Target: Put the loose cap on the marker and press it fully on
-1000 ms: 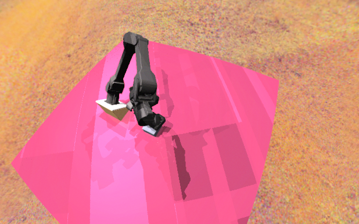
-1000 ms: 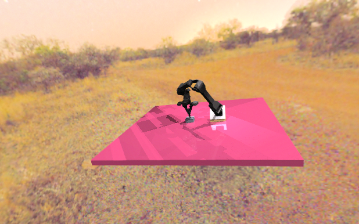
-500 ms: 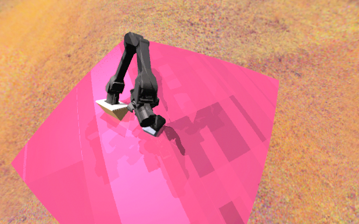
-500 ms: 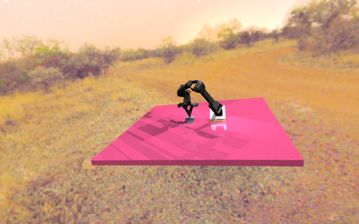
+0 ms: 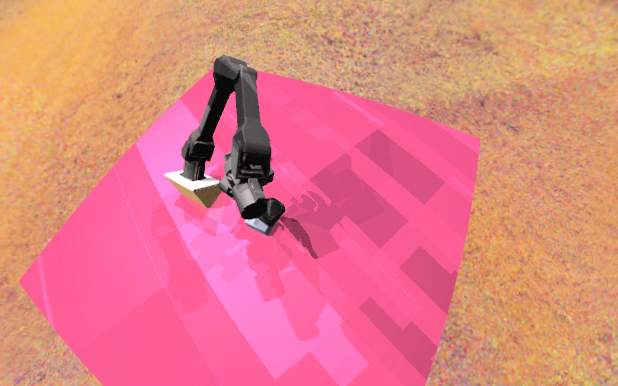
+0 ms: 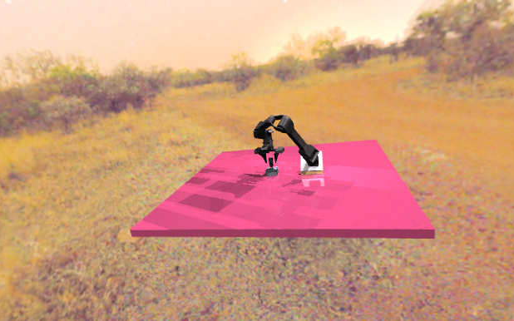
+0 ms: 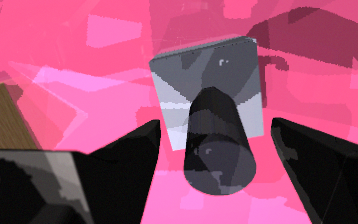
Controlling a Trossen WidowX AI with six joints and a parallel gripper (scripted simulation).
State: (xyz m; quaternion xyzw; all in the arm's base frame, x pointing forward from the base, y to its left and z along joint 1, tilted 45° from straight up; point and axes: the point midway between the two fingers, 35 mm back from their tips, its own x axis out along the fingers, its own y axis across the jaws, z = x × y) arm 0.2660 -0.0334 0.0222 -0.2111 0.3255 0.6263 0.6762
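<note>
My gripper tip is now 10 mm below the dark marker cap. From my gripper tip the other things lie so: holder block 60 mm below.
</note>
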